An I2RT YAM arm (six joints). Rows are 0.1 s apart.
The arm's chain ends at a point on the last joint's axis. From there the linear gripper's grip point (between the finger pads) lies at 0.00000 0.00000 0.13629 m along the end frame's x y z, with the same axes.
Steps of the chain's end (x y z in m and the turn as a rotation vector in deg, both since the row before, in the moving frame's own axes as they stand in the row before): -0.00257 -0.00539 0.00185 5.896 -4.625 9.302; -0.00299 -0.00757 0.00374 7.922 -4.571 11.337; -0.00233 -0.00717 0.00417 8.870 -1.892 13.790; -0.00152 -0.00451 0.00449 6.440 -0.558 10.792; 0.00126 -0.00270 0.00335 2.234 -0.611 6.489; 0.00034 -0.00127 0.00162 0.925 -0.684 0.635; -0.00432 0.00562 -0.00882 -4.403 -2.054 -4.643; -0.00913 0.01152 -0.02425 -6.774 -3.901 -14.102; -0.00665 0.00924 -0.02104 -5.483 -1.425 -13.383
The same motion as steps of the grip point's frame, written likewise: -0.01236 -0.02020 0.00069 5.896 -4.625 9.302; -0.01189 -0.02728 0.00201 7.922 -4.571 11.337; -0.00425 -0.02852 0.00247 8.870 -1.892 13.790; -0.00140 -0.01983 0.00363 6.440 -0.558 10.792; 0.00011 -0.00808 0.00324 2.234 -0.611 6.489; -0.00127 -0.00348 0.00159 0.925 -0.684 0.635; -0.00877 0.01627 -0.00931 -4.403 -2.054 -4.643; -0.01632 0.02856 -0.02551 -6.774 -3.901 -14.102; -0.00849 0.02254 -0.02170 -5.483 -1.425 -13.383
